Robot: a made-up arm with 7 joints.
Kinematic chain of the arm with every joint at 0, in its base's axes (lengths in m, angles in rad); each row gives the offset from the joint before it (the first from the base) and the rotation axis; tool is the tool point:
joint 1: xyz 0 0 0.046 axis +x
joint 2: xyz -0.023 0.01 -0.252 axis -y
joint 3: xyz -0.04 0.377 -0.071 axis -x
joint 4: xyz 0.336 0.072 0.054 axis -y
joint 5: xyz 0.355 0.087 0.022 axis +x
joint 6: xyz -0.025 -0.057 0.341 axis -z
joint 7: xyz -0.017 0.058 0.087 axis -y
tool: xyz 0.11 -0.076 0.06
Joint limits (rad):
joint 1: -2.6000..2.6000
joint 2: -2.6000..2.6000
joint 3: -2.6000..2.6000
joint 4: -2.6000..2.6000
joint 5: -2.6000..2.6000
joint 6: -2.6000..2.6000
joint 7: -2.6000..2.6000
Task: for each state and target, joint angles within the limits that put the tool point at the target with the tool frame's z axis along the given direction. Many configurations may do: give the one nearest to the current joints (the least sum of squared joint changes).
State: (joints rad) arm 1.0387 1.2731 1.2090 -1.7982 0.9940 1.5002 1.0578
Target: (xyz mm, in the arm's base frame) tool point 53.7 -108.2 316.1 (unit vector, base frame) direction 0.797 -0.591 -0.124
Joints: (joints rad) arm 0.7819 0.7895 1.7960 -2.0020 1.0957 1.6197 1.5511
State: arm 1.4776 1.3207 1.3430 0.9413 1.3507 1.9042 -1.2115
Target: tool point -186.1 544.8 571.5 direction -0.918 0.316 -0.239
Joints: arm 1.1121 1.8454 1.5599 1.7003 0.7178 1.6418 -0.7208
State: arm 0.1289 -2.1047 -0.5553 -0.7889 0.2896 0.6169 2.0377
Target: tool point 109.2 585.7 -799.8 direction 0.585 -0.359 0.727
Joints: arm 0.4873 -1.6291 -0.7233 -0.5620 0.3015 0.3345 1.7999
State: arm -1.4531 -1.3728 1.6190 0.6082 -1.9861 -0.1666 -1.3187
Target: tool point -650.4 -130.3 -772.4 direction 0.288 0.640 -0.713
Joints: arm -1.0894 -1.6903 1.7382 1.4628 -1.8219 0.2891 -2.0780
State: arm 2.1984 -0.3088 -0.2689 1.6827 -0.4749 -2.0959 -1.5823
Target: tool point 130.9 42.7 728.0 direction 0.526 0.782 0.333
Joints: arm 1.4439 -0.4998 -0.1299 1.6788 -0.7747 -2.1553 -1.8561
